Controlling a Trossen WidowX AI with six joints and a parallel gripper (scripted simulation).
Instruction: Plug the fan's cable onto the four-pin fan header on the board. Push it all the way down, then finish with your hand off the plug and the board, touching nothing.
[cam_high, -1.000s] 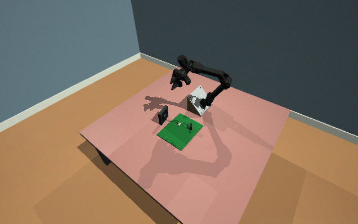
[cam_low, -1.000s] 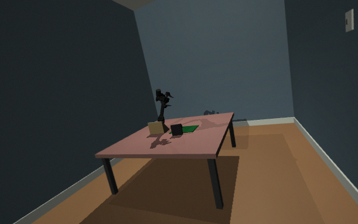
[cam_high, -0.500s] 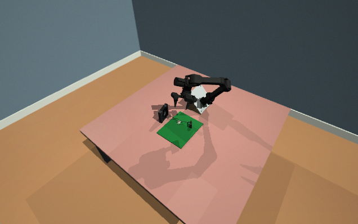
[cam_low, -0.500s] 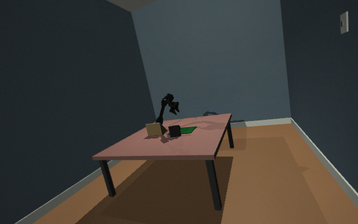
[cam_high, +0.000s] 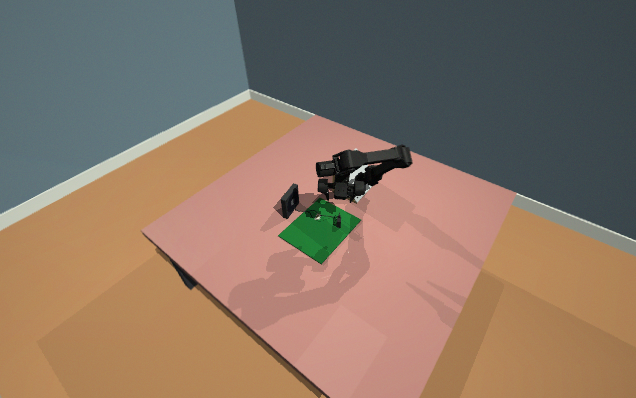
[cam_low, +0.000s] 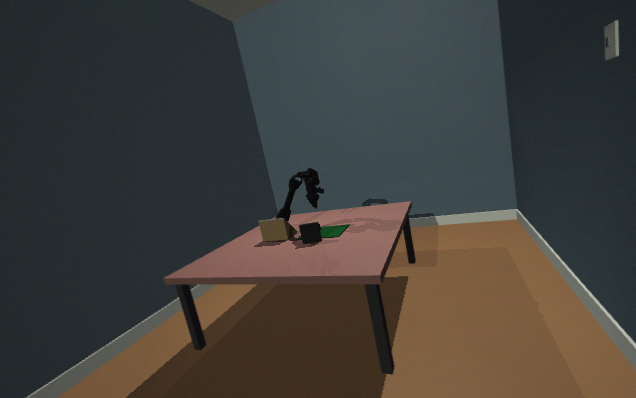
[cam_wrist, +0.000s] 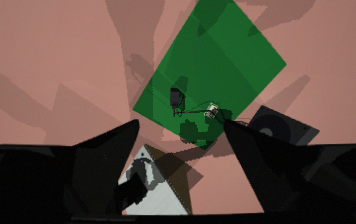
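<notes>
Right now the dark fan plug is 1 cm behind my gripper tip and 14 cm below it. Also, from my gripper tip: green board: 5 cm ahead, 6 cm to the right, 18 cm below; then pale four-pin fan header: 1 cm ahead, 11 cm to the right, 16 cm below; then black fan: 4 cm ahead, 23 cm to the right, 10 cm below.
</notes>
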